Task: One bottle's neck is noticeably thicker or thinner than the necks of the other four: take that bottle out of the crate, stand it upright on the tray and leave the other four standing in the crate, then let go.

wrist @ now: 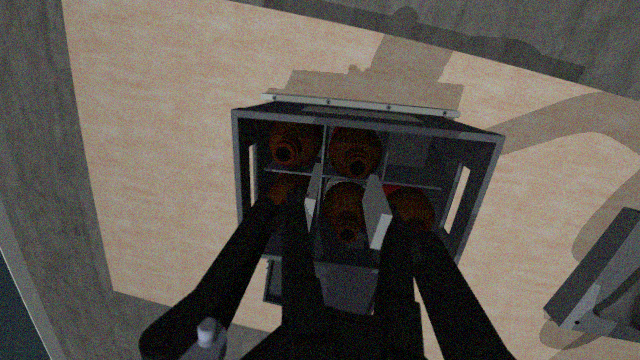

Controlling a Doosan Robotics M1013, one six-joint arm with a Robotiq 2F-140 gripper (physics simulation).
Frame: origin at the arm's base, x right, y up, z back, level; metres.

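Seen in the pictures: gripper, fingertip midpoint: (343, 183).
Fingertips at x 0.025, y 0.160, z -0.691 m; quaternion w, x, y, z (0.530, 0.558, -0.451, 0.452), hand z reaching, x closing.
Offsets run from my fingertips to a thing's top centre. "spot": to the spot under its first point. Level surfaces: height alone.
A dark grey crate {dz +0.026, dx -0.031, dy -0.027 m} (367, 122) with thin dividers holds the brown bottles. In the far row, one bottle {dz -0.069, dx -0.010, dy -0.039 m} (296, 145) stands at the left and another bottle {dz +0.014, dx +0.008, dy -0.039 m} (355, 150) in the middle; the far right compartment has no bottle. In the near row, a bottle {dz +0.039, dx -0.077, dy -0.039 m} (344, 197) is in the middle, a bottle {dz +0.127, dx -0.049, dy -0.039 m} (411, 206) at the right and a bottle {dz -0.044, dx -0.097, dy -0.039 m} (281, 189) at the left, both outer ones partly hidden by the fingers. My gripper (343, 183) is open partway and holds nothing; its pads appear on either side of the near middle bottle's neck. Their height relative to it is unclear. I cannot identify the tray with certainty.
A pale strip {spot: dz +0.000, dx +0.066, dy -0.172 m} (360, 104) with screws runs along the crate's far side. A dark rimmed panel {spot: dz -0.014, dx -0.391, dy -0.197 m} (272, 287) lies on the near side, mostly behind the gripper. A grey angular object (582, 280) is at the right. The light wood surface {dy -0.202 m} (165, 150) ends at the left.
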